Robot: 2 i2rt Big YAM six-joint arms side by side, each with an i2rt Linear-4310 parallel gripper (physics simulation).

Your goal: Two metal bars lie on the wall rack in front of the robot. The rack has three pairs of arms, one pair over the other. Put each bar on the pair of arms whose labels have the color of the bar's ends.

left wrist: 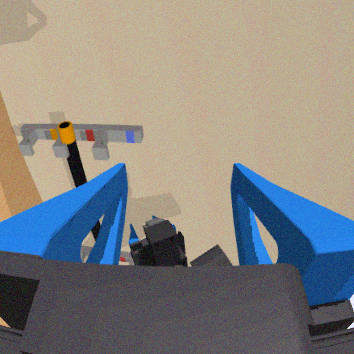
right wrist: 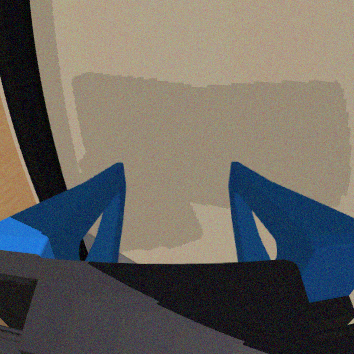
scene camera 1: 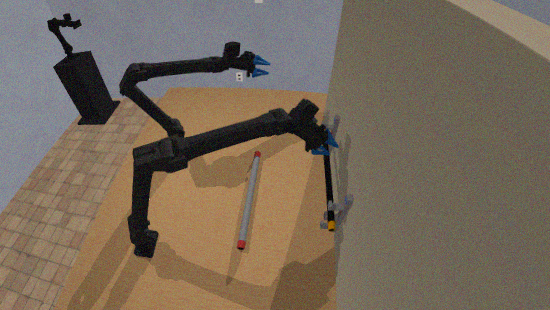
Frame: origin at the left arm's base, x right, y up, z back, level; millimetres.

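Where they show: left gripper, between the fingertips: [left wrist: 178,174] [scene camera 1: 269,68]; right gripper, between the fingertips: [left wrist: 141,221] [right wrist: 176,173] [scene camera 1: 333,150]; right arm's base, origin of its link: [scene camera 1: 146,243].
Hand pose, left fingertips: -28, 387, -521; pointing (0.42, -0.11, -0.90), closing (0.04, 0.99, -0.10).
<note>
After its pixels a point has its place, as x, y, z.
The black bar with orange ends [scene camera 1: 328,182] {504, 176, -628} [left wrist: 76,167] {285, 171, -695} [right wrist: 30,100] {417, 176, -658} lies along the wall rack [scene camera 1: 342,206] [left wrist: 112,135]. In the left wrist view its near orange end is by the middle arm, between the orange and red labels; its exact seat is unclear and its far end is hidden. The grey bar with red ends [scene camera 1: 249,200] {420, 30, -326} lies on the table. My right gripper [scene camera 1: 332,147] {433, 275, -660} [left wrist: 141,221] {433, 275, -660} [right wrist: 176,173] {433, 275, -660} is open and empty close to the wall, with the black bar just outside its fingers. My left gripper [scene camera 1: 269,68] {-28, 387, -521} [left wrist: 178,174] {-28, 387, -521} is open and empty, well away from the rack.
The beige wall [scene camera 1: 440,165] {850, 703, -568} [left wrist: 240,90] {178, 447, -793} [right wrist: 200,40] {402, 259, -718} rises behind the rack. The wooden table [scene camera 1: 295,200] {450, 0, -526} runs up to it. A dark pedestal [scene camera 1: 85,85] with a small arm stands at the far left beyond the table.
</note>
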